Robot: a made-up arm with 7 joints. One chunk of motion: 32 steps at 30 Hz.
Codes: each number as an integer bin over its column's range. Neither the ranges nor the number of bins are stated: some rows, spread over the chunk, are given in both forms.
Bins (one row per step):
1: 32 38 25 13 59 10
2: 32 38 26 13 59 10
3: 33 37 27 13 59 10
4: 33 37 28 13 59 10
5: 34 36 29 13 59 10
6: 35 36 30 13 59 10
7: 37 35 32 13 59 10
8: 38 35 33 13 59 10
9: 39 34 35 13 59 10
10: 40 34 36 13 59 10
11: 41 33 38 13 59 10
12: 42 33 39 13 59 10
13: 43 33 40 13 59 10
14: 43 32 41 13 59 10
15: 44 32 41 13 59 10
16: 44 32 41 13 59 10
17: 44 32 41 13 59 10
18: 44 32 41 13 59 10
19: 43 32 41 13 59 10
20: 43 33 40 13 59 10
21: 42 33 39 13 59 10
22: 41 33 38 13 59 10
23: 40 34 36 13 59 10
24: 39 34 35 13 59 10
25: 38 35 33 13 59 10
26: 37 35 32 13 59 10
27: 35 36 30 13 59 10
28: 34 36 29 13 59 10
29: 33 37 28 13 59 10
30: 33 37 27 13 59 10
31: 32 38 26 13 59 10
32: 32 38 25 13 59 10
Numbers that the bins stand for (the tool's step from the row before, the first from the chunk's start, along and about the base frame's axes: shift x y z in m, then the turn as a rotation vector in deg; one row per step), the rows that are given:
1: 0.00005 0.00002 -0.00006 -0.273 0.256 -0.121
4: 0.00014 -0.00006 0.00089 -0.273 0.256 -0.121
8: 0.00062 -0.00022 0.00248 -0.273 0.256 -0.121
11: 0.00090 -0.00038 0.00406 -0.273 0.256 -0.121
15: 0.00119 -0.00046 0.00502 -0.273 0.256 -0.121
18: 0.00119 -0.00046 0.00502 -0.273 0.256 -0.121
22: 0.00090 -0.00038 0.00406 -0.273 0.256 -0.121
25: 0.00062 -0.00022 0.00248 -0.273 0.256 -0.121
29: 0.00014 -0.00006 0.00089 -0.273 0.256 -0.121
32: 0.00005 0.00002 -0.00006 -0.273 0.256 -0.121
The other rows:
2: 0.00005 0.00002 0.00025 -0.273 0.256 -0.121
3: 0.00014 -0.00006 0.00057 -0.273 0.256 -0.121
5: 0.00024 -0.00014 0.00121 -0.273 0.256 -0.121
6: 0.00033 -0.00014 0.00152 -0.273 0.256 -0.121
7: 0.00052 -0.00022 0.00216 -0.273 0.256 -0.121
9: 0.00071 -0.00030 0.00311 -0.273 0.256 -0.121
10: 0.00081 -0.00030 0.00343 -0.273 0.256 -0.121
12: 0.00100 -0.00038 0.00438 -0.273 0.256 -0.121
13: 0.00110 -0.00038 0.00470 -0.273 0.256 -0.121
14: 0.00110 -0.00046 0.00502 -0.273 0.256 -0.121
16: 0.00119 -0.00046 0.00502 -0.273 0.256 -0.121
17: 0.00119 -0.00046 0.00502 -0.273 0.256 -0.121
19: 0.00110 -0.00046 0.00502 -0.273 0.256 -0.121
20: 0.00110 -0.00038 0.00470 -0.273 0.256 -0.121
21: 0.00100 -0.00038 0.00438 -0.273 0.256 -0.121
23: 0.00081 -0.00030 0.00343 -0.273 0.256 -0.121
24: 0.00071 -0.00030 0.00311 -0.273 0.256 -0.121
26: 0.00052 -0.00022 0.00216 -0.273 0.256 -0.121
27: 0.00033 -0.00014 0.00152 -0.273 0.256 -0.121
28: 0.00024 -0.00014 0.00121 -0.273 0.256 -0.121
30: 0.00014 -0.00006 0.00057 -0.273 0.256 -0.121
31: 0.00005 0.00002 0.00025 -0.273 0.256 -0.121

